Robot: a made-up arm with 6 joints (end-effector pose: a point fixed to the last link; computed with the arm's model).
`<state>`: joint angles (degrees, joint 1 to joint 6).
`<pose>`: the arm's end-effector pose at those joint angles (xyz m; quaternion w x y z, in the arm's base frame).
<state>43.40 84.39 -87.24 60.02 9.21 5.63</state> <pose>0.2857 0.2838 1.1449 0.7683 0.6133 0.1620 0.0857</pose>
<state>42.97 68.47 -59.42 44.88 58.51 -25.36</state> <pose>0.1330 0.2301 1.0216 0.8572 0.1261 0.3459 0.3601</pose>
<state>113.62 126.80 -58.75 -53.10 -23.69 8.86</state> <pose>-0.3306 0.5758 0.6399 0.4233 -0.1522 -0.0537 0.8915</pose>
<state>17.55 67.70 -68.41 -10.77 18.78 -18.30</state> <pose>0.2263 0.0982 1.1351 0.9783 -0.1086 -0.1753 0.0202</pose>
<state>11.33 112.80 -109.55 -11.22 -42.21 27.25</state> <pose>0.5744 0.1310 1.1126 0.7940 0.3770 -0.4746 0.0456</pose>
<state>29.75 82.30 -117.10 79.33 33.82 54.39</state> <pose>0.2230 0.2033 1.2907 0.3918 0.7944 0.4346 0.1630</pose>
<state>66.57 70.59 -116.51 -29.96 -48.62 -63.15</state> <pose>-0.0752 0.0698 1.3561 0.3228 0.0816 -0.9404 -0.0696</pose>
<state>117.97 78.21 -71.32 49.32 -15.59 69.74</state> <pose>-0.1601 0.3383 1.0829 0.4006 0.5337 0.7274 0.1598</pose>
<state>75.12 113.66 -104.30 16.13 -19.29 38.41</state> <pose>0.1758 0.6397 1.0290 0.7358 0.5995 0.1514 0.2763</pose>
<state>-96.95 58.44 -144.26 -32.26 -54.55 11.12</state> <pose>0.0547 0.3176 1.3120 0.1630 -0.7518 -0.6389 -0.0053</pose>
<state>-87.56 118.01 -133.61 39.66 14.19 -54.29</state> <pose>0.0181 -0.6533 1.1349 0.6329 -0.2127 -0.2552 -0.6994</pose>
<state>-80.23 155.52 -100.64 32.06 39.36 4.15</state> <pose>0.1185 -0.7452 0.3881 0.3650 0.5243 0.2519 -0.7269</pose>
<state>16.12 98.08 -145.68 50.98 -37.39 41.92</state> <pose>0.3077 0.0415 1.3317 0.2395 0.8795 -0.3821 0.1519</pose>
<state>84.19 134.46 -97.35 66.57 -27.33 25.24</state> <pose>0.1106 0.7527 0.6996 0.7552 0.5515 0.3527 -0.0333</pose>
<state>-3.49 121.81 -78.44 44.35 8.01 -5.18</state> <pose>0.6584 -0.0456 0.7392 0.8402 0.3399 0.1869 -0.3789</pose>
